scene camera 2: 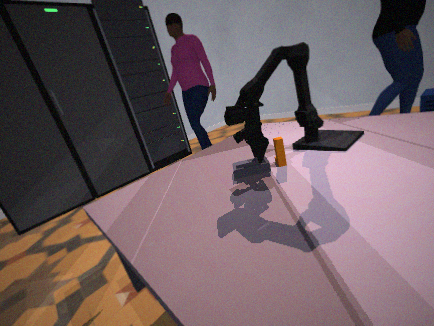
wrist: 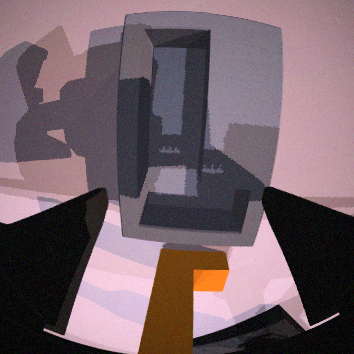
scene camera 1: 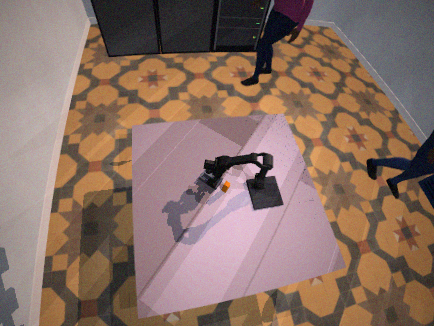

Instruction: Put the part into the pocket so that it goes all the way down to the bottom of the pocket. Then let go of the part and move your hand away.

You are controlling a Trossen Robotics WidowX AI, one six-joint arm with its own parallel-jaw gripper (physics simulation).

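Places are measured from the arm's base along level axes (x ahead, y left, z up), in metres.
Where they show: gripper, fingertip midpoint: (scene camera 2: 258, 160) (wrist: 186, 195) (scene camera 1: 214, 180); arm's base, link origin: (scene camera 2: 311, 139) (wrist: 262, 341) (scene camera 1: 258, 185).
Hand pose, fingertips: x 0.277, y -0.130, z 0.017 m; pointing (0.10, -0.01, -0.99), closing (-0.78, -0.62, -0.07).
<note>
Each offset is from my fingertips to the top centre of the thing. Level surfaces: height alone.
The orange L-shaped part @[dx -0.060, dy +0.065, dz +0.069 m] (scene camera 1: 226, 186) (scene camera 2: 280, 152) (wrist: 172, 295) stands upright on the table, beside the near end of the grey block in the wrist view and apart from the fingers. The grey block @[dx +0.015, dy -0.029, dz -0.004 m] (scene camera 2: 250, 173) (wrist: 245, 85) lies flat on the table with an L-shaped pocket open upward; the pocket is empty and partly in shadow. My gripper (scene camera 1: 214, 184) (scene camera 2: 260, 160) (wrist: 186, 195) is open, with nothing between its fingers. It is low over the block, with a fingertip on each side of the block's near end in the wrist view. Its exact height is hard to tell.
The arm's black base plate (scene camera 1: 270, 197) (scene camera 2: 332, 140) stands on the pink table @[dz -0.041 m] (scene camera 1: 210, 280) (scene camera 2: 210, 280), on the part's side away from the block. Dark cabinets (scene camera 1: 185, 25) (scene camera 2: 45, 100) and two people stand beyond the table. Arm shadows cross the table.
</note>
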